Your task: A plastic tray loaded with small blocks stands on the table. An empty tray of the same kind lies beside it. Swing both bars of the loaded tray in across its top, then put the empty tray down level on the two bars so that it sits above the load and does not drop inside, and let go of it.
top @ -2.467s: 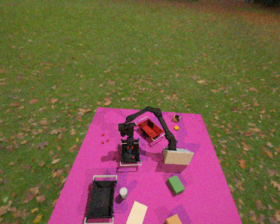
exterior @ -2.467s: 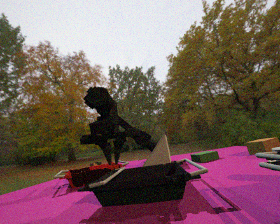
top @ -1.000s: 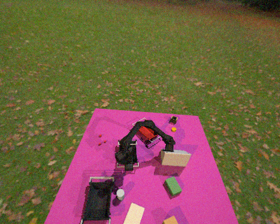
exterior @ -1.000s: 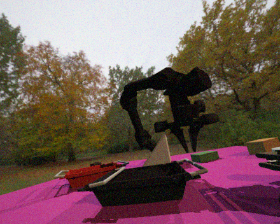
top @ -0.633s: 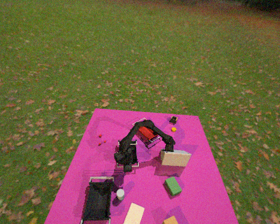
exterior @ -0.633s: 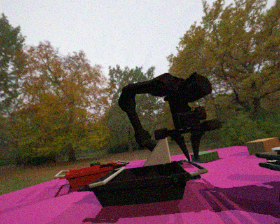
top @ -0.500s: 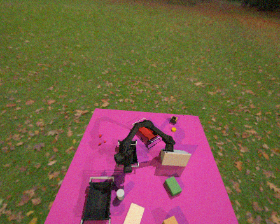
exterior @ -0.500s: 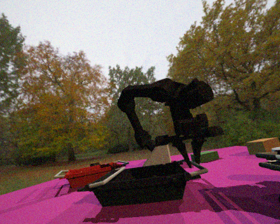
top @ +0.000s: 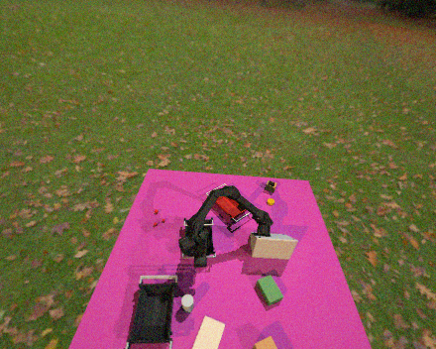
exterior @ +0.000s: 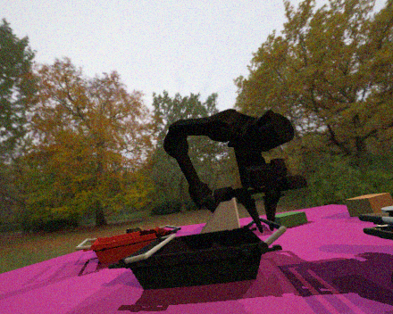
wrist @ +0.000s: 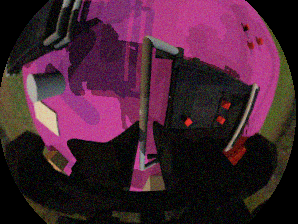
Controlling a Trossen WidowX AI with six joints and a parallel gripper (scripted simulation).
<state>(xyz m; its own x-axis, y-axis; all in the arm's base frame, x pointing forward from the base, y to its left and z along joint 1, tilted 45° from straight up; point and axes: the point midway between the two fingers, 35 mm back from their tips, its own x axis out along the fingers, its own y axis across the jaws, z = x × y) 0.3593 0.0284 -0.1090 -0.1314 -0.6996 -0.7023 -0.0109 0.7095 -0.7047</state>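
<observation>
Right now my gripper tip is 41 cm to the left of the red tray, 21 cm past it and 1 cm above it. From my gripper tip the other things lie so: slab 35 cm to the left, 5 cm below, 3 cm behind; green block 35 cm behind, 17 cm to the left, 4 cm below; brown box 45 cm to the left, 27 cm behind, 3 cm below.
</observation>
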